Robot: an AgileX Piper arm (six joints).
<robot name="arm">
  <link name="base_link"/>
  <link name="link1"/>
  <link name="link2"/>
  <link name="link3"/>
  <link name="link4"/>
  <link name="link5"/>
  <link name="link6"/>
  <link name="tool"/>
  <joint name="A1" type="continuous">
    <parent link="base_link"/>
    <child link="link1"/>
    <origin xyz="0 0 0.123"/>
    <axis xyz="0 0 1"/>
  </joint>
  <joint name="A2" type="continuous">
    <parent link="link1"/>
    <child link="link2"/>
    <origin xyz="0 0 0" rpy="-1.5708 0 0"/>
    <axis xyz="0 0 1"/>
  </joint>
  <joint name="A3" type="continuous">
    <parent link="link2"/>
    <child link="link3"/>
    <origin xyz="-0.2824 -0.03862 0"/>
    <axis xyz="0 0 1"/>
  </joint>
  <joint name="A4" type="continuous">
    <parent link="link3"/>
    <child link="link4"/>
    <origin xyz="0.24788 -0.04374 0" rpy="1.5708 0 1.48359"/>
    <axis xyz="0 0 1"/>
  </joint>
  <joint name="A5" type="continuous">
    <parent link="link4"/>
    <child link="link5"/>
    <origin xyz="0 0 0" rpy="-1.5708 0 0"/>
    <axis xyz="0 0 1"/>
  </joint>
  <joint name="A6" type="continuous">
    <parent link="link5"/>
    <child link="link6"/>
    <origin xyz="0 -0.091 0" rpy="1.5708 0 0"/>
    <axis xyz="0 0 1"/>
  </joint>
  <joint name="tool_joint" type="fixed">
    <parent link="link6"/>
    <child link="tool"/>
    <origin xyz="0 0 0"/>
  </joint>
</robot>
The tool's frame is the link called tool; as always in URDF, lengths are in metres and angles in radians. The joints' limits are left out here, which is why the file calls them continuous.
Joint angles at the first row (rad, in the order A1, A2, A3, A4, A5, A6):
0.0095, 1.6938, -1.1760, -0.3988, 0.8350, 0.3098
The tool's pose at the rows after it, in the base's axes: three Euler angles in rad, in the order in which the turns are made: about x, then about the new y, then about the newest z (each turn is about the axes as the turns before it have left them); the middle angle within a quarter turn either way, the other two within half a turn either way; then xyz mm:
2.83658 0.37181 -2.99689 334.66 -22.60 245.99
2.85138 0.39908 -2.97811 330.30 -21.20 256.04
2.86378 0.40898 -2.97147 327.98 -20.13 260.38
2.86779 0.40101 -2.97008 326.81 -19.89 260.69
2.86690 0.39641 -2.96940 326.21 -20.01 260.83
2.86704 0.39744 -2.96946 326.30 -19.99 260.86
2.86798 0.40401 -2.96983 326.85 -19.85 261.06
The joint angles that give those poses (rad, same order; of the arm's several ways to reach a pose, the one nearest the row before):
0.0095, 1.6512, -1.1760, -0.3915, 0.8365, 0.3098
0.0095, 1.6193, -1.1760, -0.3682, 0.8371, 0.3098
0.0095, 1.6047, -1.1760, -0.3503, 0.8394, 0.3055
0.0095, 1.6024, -1.1760, -0.3433, 0.8490, 0.3032
0.0095, 1.6014, -1.1760, -0.3433, 0.8545, 0.3033
0.0095, 1.6014, -1.1760, -0.3433, 0.8535, 0.3033
0.0095, 1.6014, -1.1760, -0.3433, 0.8468, 0.3033

